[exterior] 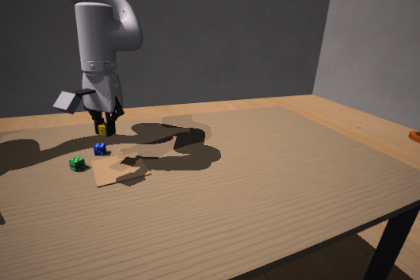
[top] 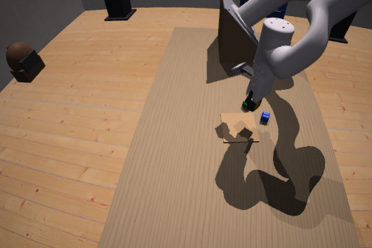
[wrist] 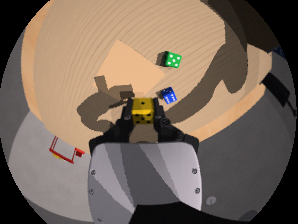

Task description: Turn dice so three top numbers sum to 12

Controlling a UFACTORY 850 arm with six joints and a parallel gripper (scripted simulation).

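The blue die is 30 mm behind my hand, 70 mm to the left of it and 100 mm below it. From my hand the other things lie so: yellow die (10 mm below); tan mat (30 mm ahead, 40 mm to the right, 120 mm below); green die (90 mm behind, 100 mm below).
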